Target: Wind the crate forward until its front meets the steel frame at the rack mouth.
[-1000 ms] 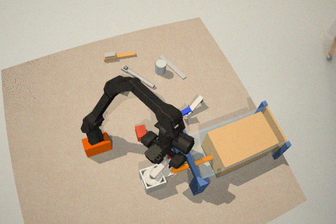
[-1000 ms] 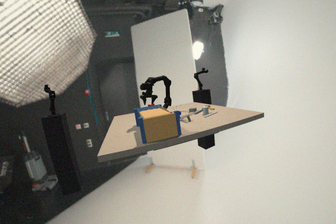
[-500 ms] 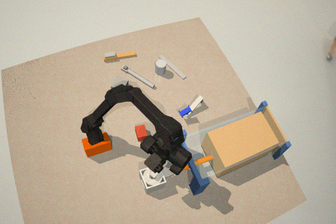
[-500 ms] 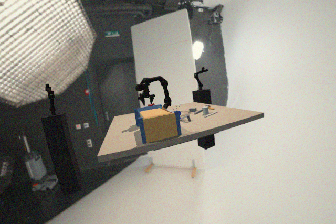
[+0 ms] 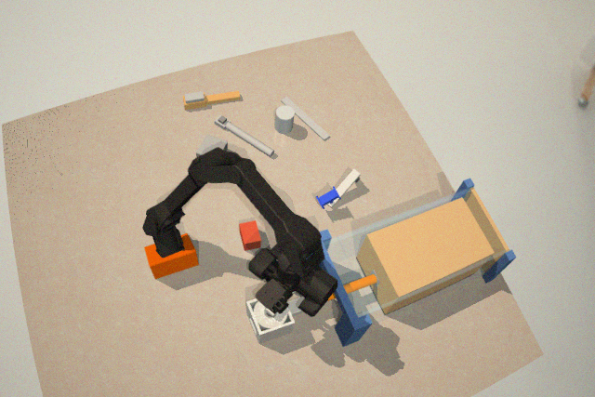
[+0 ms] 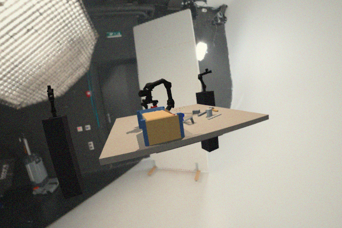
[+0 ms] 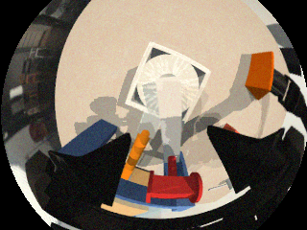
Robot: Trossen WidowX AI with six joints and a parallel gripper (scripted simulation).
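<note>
Right now my gripper tip is 10 mm short of the red-knobbed winch handle, 10 mm to the right of it and 10 mm above it. The rest, counted from my gripper tip: hand winch: 70 mm behind, 20 mm to the right, 90 mm below; blue steel frame: 110 mm ahead, 40 mm to the right, 10 mm below; red knob: 50 mm ahead, 20 mm to the left, 20 mm above.
</note>
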